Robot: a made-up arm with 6 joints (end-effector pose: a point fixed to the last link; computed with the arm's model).
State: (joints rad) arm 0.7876 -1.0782 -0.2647 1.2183 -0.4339 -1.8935
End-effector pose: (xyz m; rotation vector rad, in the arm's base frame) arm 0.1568 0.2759 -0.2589 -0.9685 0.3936 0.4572
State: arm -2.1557 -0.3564 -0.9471 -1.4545 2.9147 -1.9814
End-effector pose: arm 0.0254 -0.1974 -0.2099 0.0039 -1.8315 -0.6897
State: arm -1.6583 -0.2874 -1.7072 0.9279 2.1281 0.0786
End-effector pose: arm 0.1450 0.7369 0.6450 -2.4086 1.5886 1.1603
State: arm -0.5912 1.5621 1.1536 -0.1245 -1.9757 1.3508
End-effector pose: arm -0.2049 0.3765 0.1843 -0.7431 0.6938 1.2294
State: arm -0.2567 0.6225 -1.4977 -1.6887 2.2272 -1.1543
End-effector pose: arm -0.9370 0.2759 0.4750 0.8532 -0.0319 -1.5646
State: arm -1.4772 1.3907 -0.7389 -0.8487 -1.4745 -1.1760
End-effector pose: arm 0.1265 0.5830 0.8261 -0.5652 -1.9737 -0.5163
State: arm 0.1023 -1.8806 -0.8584 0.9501 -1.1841 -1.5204
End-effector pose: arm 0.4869 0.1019 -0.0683 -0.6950 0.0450 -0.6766
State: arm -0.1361 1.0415 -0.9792 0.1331 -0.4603 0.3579
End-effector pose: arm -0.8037 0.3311 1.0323 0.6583 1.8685 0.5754
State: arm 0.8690 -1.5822 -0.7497 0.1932 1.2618 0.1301
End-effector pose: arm -0.0953 0.6369 -0.0625 1.6622 -0.5766 1.7855
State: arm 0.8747 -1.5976 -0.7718 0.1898 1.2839 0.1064
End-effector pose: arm -0.1024 0.6361 -0.0624 1.6801 -0.5371 1.7991
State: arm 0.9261 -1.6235 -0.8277 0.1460 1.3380 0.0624
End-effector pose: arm -0.1532 0.6349 -0.0563 1.7731 -0.4219 1.8007
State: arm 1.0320 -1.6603 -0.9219 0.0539 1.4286 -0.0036
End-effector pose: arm -0.2515 0.6246 -0.0412 1.9429 -0.2159 1.7765
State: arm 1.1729 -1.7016 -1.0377 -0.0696 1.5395 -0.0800
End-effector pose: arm -0.3697 0.5956 -0.0186 2.1376 0.0456 1.7136
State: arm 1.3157 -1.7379 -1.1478 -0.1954 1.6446 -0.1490
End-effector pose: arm -0.4736 0.5527 0.0049 2.2990 0.2952 1.6190
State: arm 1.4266 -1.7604 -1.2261 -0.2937 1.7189 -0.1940
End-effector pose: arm -0.5429 0.5130 0.0218 2.3973 0.4707 1.5249
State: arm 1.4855 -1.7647 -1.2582 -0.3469 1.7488 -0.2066
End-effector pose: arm -0.5756 0.4909 0.0295 2.4356 0.5473 1.4639
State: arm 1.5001 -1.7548 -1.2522 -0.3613 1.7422 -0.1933
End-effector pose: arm -0.5831 0.4866 0.0306 2.4360 0.5476 1.4390
